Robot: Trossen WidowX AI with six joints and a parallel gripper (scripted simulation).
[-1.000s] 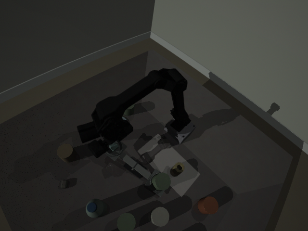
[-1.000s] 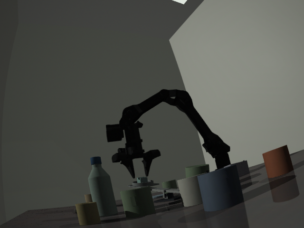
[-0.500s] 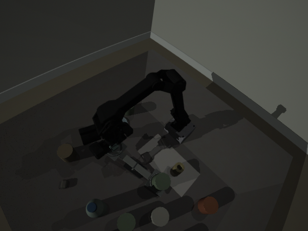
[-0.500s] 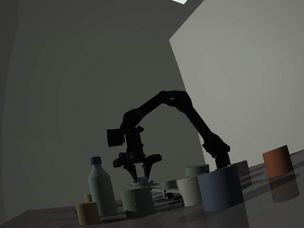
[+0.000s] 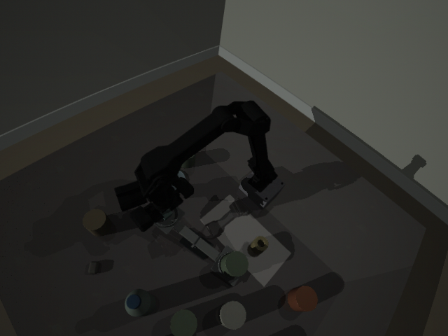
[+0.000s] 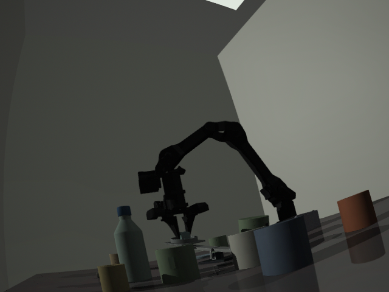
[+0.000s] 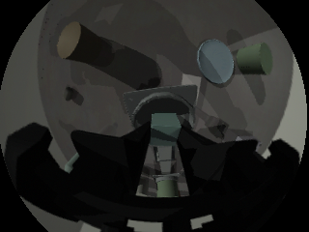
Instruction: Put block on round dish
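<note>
My gripper tip is now 12 cm to the left of the round light-blue dish, 12 cm past it and 8 cm above it. Round my gripper tip: teal block (right at my gripper tip); balance (12 cm to the left, 4 cm below, 2 cm behind); tan cylinder (18 cm ahead, 15 cm to the right, 5 cm below).
</note>
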